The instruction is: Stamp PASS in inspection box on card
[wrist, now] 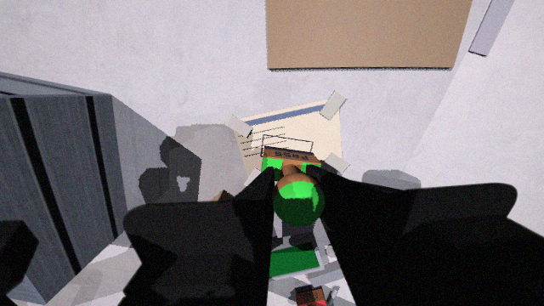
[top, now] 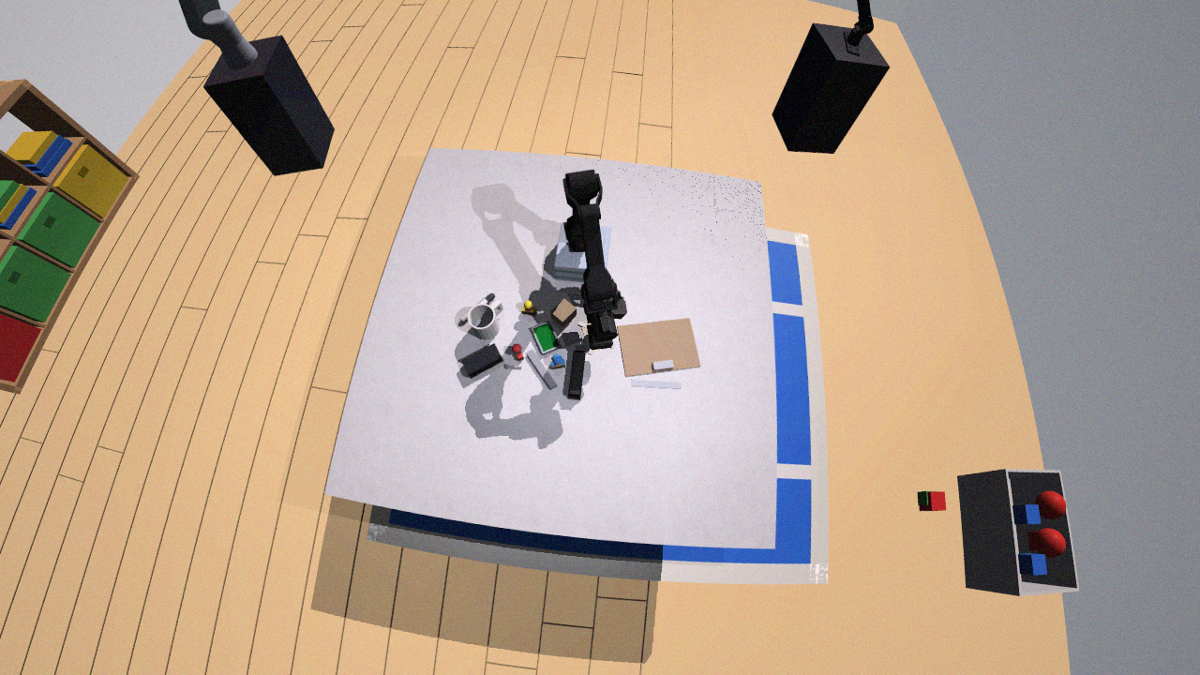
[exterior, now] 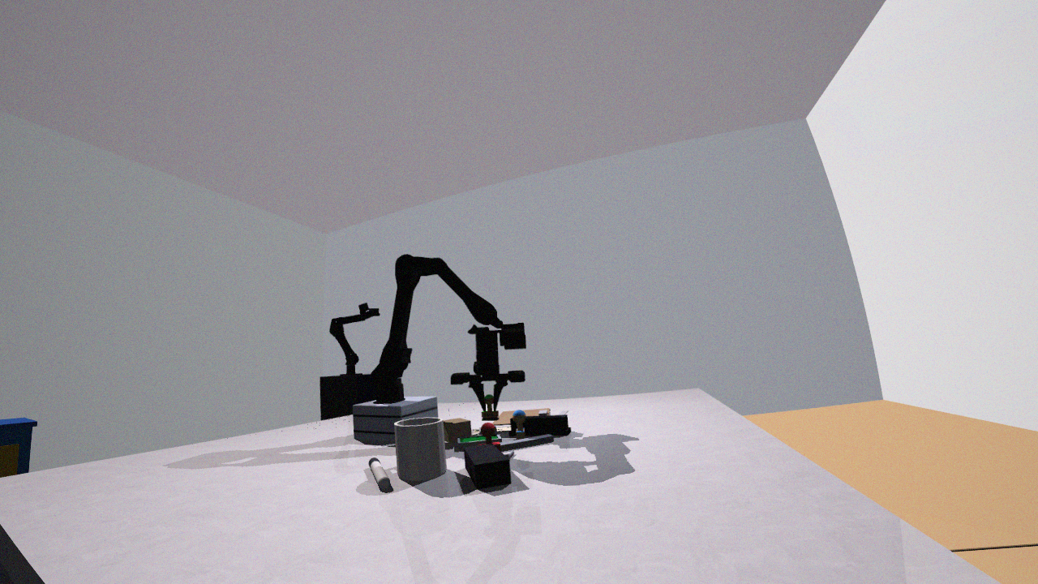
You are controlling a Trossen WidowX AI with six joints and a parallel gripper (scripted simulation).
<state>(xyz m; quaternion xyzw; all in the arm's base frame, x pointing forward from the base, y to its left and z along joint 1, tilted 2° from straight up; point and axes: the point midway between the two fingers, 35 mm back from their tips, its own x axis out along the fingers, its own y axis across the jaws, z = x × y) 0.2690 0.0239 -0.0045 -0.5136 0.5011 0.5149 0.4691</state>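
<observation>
My gripper tip is 50 mm above the cream card and 10 mm short of it. The rest, counted from my gripper tip: cardboard box 90 mm to the right, 60 mm behind, 30 mm below; green-knobbed stamp right at my gripper tip; long black bar 130 mm ahead, 60 mm to the right, 40 mm below.
</observation>
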